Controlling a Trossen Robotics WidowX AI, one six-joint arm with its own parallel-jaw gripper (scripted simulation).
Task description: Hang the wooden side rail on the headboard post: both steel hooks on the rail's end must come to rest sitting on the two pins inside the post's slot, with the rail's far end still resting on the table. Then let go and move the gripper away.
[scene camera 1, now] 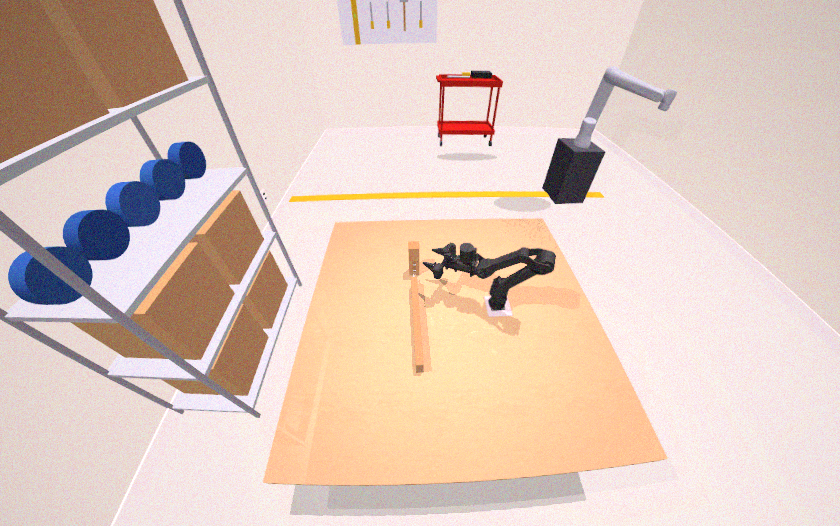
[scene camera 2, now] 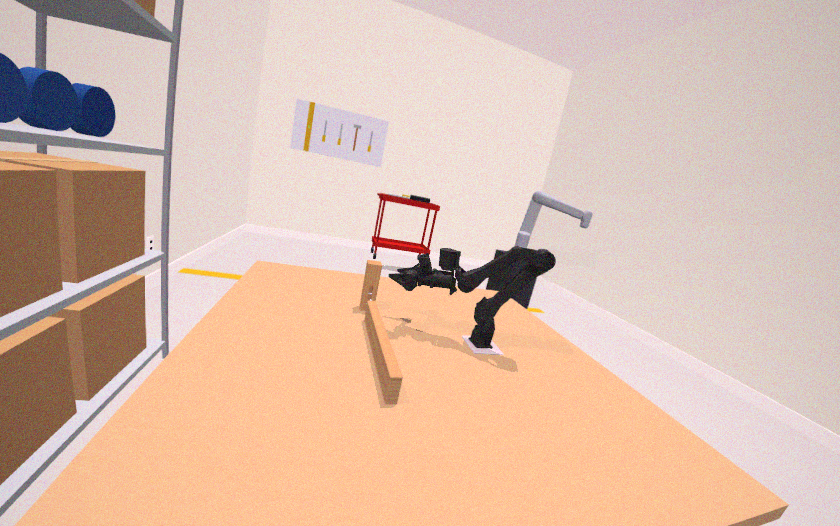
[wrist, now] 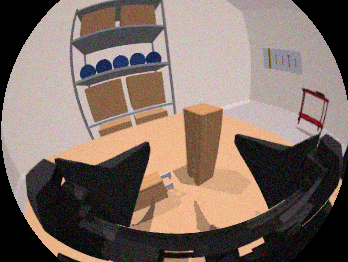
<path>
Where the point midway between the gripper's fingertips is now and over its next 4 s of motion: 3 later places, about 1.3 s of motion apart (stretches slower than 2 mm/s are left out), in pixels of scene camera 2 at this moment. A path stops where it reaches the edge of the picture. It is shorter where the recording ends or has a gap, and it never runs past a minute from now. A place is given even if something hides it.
My gripper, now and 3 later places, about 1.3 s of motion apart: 393,272; 392,288; 383,282; 378,290
</path>
